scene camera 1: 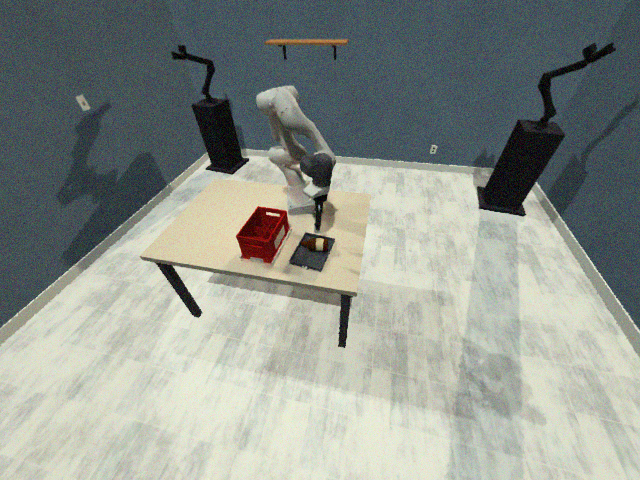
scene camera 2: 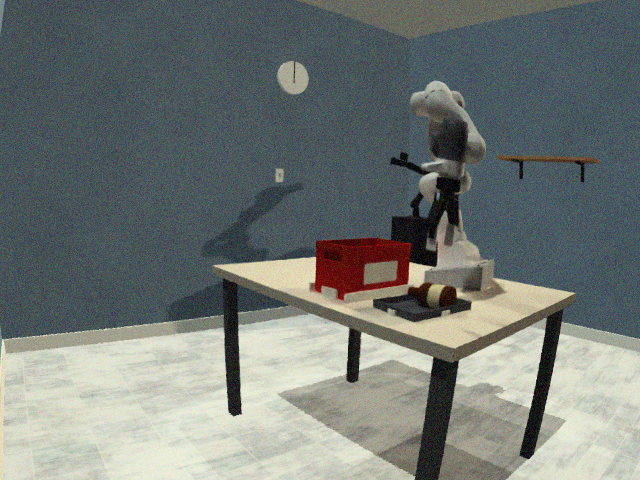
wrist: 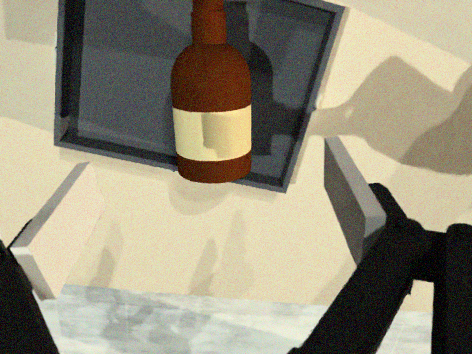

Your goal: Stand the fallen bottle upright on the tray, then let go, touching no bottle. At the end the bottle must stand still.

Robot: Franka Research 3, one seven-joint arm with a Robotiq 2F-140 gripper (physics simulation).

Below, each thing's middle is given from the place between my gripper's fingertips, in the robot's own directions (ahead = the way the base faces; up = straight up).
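Brown bottle (scene camera 2: 433,295): 1 cm ahead of my hand, 2 cm to the right of it, 15 cm below it.
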